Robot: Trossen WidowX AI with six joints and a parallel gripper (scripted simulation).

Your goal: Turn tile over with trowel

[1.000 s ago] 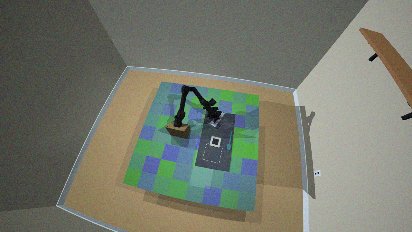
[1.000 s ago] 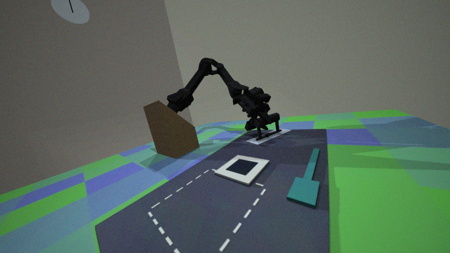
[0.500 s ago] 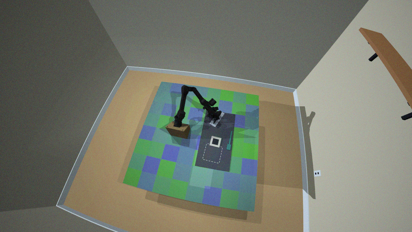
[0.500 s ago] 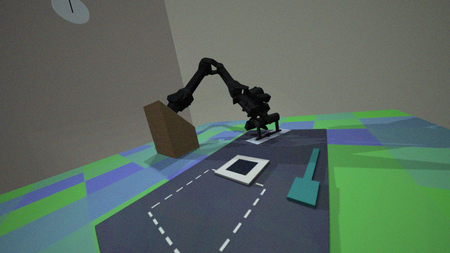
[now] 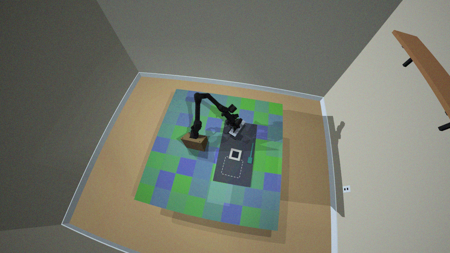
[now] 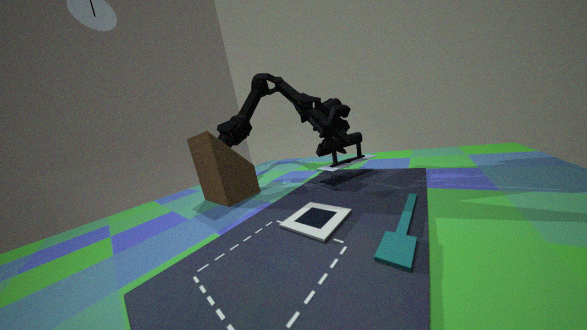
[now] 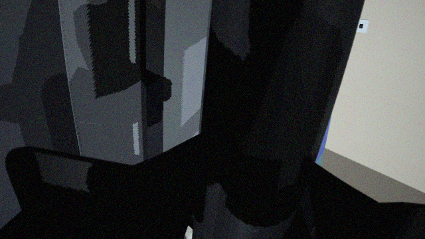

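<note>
The dark mat is 20 mm ahead of my gripper tip, 200 mm to the right of it and 120 mm below it. From my gripper tip the other things lie so: tile: 20 mm ahead, 240 mm to the right, 100 mm below; teal trowel: 160 mm ahead, 210 mm to the right, 100 mm below.
</note>
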